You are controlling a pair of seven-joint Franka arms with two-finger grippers.
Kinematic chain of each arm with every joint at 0, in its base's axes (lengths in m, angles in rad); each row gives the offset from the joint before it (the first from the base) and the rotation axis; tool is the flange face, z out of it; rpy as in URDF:
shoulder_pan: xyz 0 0 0.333 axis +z
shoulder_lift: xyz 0 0 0 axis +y
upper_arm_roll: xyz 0 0 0.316 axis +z
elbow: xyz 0.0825 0 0 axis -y
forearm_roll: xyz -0.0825 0 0.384 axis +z
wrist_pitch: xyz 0 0 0 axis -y
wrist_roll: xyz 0.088 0 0 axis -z
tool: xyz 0 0 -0.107 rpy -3.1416 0 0
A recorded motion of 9 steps. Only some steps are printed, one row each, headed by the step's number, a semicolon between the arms.
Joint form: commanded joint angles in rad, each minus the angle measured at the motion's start. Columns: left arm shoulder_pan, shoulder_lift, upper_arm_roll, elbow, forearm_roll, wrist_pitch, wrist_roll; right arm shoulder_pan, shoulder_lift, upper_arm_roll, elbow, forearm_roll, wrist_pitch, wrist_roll.
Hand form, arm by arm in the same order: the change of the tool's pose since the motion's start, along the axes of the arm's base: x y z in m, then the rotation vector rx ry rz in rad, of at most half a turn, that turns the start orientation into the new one. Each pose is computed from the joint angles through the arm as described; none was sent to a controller.
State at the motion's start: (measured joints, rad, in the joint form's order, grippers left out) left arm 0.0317 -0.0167 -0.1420 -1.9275 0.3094 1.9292 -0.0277; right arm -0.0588 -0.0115 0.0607 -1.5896 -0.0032 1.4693 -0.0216
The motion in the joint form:
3: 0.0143 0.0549 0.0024 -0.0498 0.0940 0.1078 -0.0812; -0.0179 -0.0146 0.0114 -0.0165 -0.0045 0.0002 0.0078
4: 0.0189 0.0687 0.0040 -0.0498 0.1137 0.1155 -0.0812; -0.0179 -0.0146 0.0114 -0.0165 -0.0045 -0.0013 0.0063
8: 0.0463 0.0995 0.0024 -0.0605 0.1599 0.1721 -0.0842; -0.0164 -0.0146 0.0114 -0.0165 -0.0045 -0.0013 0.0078
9: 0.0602 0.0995 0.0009 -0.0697 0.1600 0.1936 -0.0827; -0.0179 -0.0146 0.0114 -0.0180 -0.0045 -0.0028 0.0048
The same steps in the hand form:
3: 0.0117 0.0102 -0.0438 0.0586 -0.0289 0.0231; -0.0047 -0.0037 0.0002 -0.0065 0.0017 -0.0142
4: 0.0146 0.0144 -0.0506 0.0737 -0.0240 0.0176; -0.0048 -0.0037 0.0001 -0.0064 0.0032 -0.0128
8: 0.0221 0.0281 -0.0679 0.0976 -0.0380 0.0038; -0.0048 -0.0029 0.0001 -0.0065 0.0032 -0.0127
9: 0.0223 0.0340 -0.0705 0.0926 -0.0471 0.0069; -0.0051 -0.0037 -0.0007 -0.0062 0.0062 -0.0113

